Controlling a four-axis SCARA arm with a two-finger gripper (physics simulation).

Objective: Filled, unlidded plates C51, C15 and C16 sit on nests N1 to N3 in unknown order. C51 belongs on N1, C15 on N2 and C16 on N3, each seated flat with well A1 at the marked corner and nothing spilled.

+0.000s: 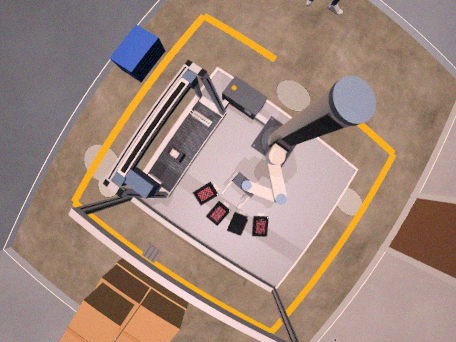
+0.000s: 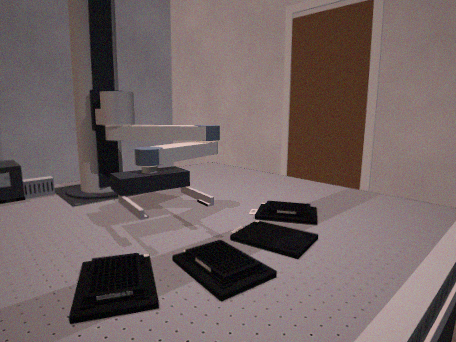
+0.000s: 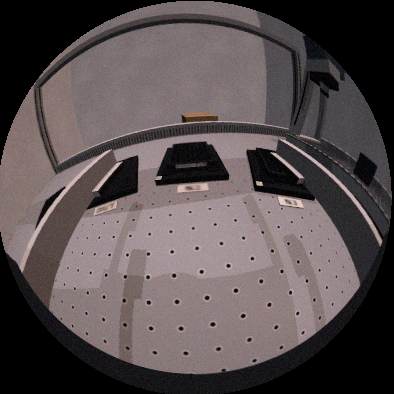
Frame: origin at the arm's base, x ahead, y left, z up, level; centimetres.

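Seen in the pictures: gripper, fingertip midpoint: (image 1: 229, 200) (image 2: 179, 207) (image 3: 196, 145); arm's base, origin of the base link: (image 2: 103, 193).
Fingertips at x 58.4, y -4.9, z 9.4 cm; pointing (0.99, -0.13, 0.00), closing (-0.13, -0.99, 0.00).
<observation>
Offsets run from my fingertips to a thing's top centre. "*": to the spot under its first point.
Three black plates with red-filled wells sit on black nests: one nearest the gantry @(dy -17.8, dx +7.2, dz -5.5 cm) (image 1: 205, 193) (image 2: 116, 272) (image 3: 272, 162), one beside it @(dy -0.9, dx +14.6, dz -5.5 cm) (image 1: 218, 213) (image 2: 222, 256) (image 3: 192, 151), and one at the far end of the row @(* dy +32.6, dx +4.2, dz -6.1 cm) (image 1: 260, 226) (image 2: 286, 206). They look flat; their identities and A1 corners are unreadable. A bare nest @(dy +16.7, dx +12.8, dz -6.6 cm) (image 1: 237, 223) (image 2: 275, 238) (image 3: 126, 175) lies between the last two. The nest labels are blurred. My gripper (image 1: 231, 199) (image 2: 176, 209) (image 3: 196, 145) is open and empty, above the table on the arm side of the row, beside the nests.
A gantry with a dark ribbed deck (image 1: 186, 145) stands along one table side. A dark grey box @(* dy -34.9, dx -70.3, dz +3.3 cm) (image 1: 245, 95) stands near the arm column (image 1: 312, 120). A low rim @(* dy +22.8, dx +41.9, dz -5.8 cm) (image 3: 125, 140) runs behind the nests. A blue bin (image 1: 136, 50) and cardboard boxes (image 1: 107, 304) stand off the table.
</observation>
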